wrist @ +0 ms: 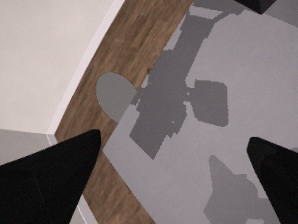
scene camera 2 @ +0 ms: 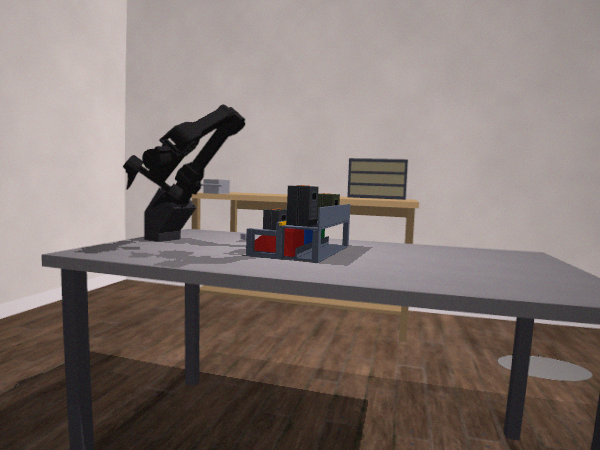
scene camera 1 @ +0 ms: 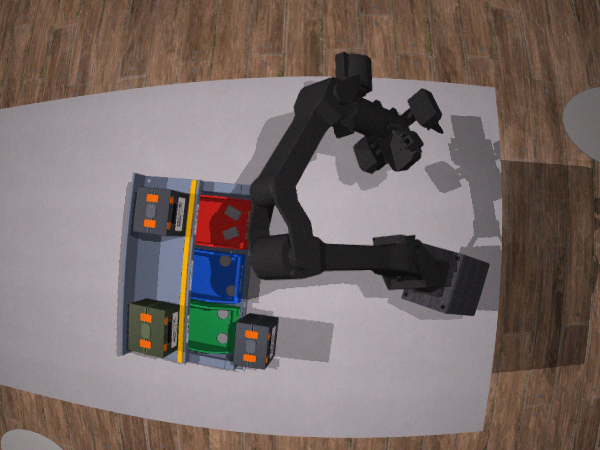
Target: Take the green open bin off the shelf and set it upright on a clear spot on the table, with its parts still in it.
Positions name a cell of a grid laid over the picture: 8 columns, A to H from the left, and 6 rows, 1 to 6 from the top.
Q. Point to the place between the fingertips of my gripper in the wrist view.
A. E4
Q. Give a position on a red bin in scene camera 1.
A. C3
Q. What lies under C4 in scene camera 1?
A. A blue bin.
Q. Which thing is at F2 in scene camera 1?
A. My gripper.
